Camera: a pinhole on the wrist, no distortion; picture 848 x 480 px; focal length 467.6 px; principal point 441.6 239.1 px. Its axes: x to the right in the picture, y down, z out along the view. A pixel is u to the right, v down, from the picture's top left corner.
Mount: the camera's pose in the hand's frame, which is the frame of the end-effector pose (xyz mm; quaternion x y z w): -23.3 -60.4 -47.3 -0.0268 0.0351 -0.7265 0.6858
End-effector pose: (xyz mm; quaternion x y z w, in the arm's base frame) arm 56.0 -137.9 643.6 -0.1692 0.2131 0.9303 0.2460
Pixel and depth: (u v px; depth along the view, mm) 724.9 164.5 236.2
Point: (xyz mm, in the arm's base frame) 164.3 95.7 761.7
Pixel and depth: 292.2 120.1 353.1
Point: 24.4 -57.9 958.6
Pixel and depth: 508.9 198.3 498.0
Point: 55.9 176.0 997.3
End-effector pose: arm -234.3 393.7 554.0 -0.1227 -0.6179 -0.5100 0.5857
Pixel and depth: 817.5 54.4 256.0
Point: -528.2 491.9 373.6
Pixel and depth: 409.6 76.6 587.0
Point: -530.7 893.1 513.7
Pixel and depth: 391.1 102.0 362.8
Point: -416.4 677.6 530.0
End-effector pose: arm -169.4 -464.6 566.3 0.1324 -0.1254 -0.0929 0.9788
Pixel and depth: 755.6 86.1 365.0
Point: -420.6 -802.0 756.0
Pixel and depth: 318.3 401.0 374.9
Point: -113.7 -545.9 900.0
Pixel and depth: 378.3 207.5 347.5
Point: -266.3 -548.9 839.8
